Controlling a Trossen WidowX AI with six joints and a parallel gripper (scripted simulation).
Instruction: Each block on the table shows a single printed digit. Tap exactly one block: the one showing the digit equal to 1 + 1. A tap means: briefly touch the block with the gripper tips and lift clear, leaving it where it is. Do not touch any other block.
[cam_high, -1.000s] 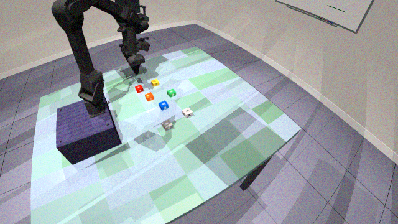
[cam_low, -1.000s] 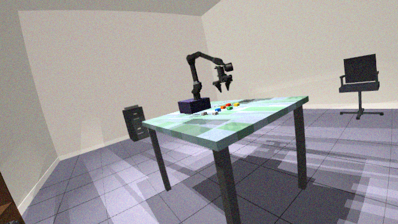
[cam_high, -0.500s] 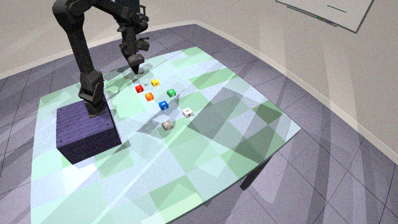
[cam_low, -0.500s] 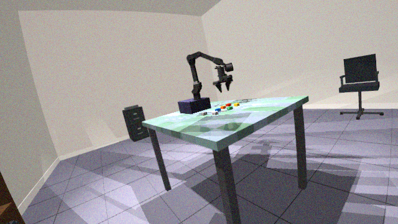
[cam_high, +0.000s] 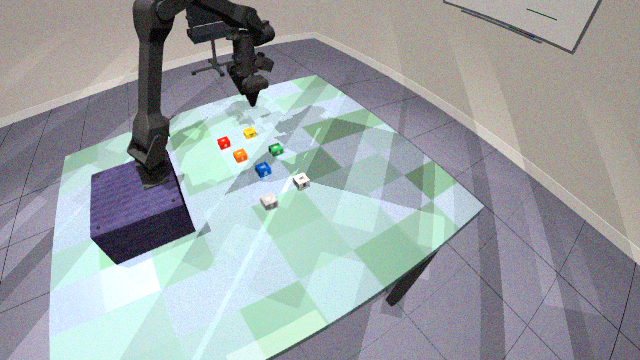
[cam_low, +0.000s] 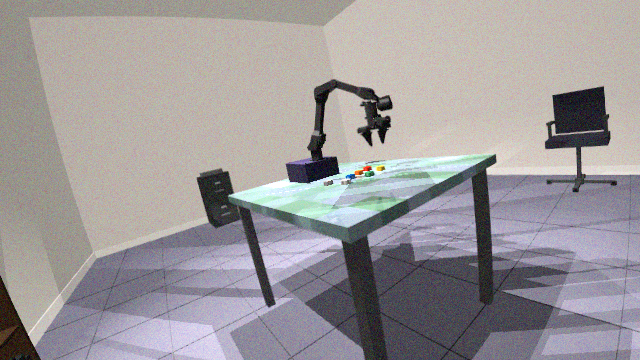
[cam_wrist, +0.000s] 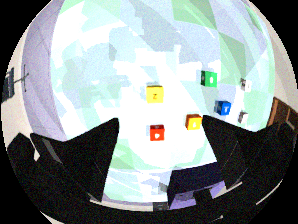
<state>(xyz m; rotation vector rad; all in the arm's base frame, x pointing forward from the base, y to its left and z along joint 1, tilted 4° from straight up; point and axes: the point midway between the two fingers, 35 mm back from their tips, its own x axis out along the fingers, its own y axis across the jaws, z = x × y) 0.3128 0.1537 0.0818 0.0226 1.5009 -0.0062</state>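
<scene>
My gripper tip is 12 cm above the yellow block and 1 cm past it. From my gripper tip the other things lie so: red block: 12 cm below, 9 cm behind; then orange block: 12 cm below, 9 cm to the right, 7 cm behind; then green block: 12 cm to the right, 12 cm below, 3 cm ahead.
</scene>
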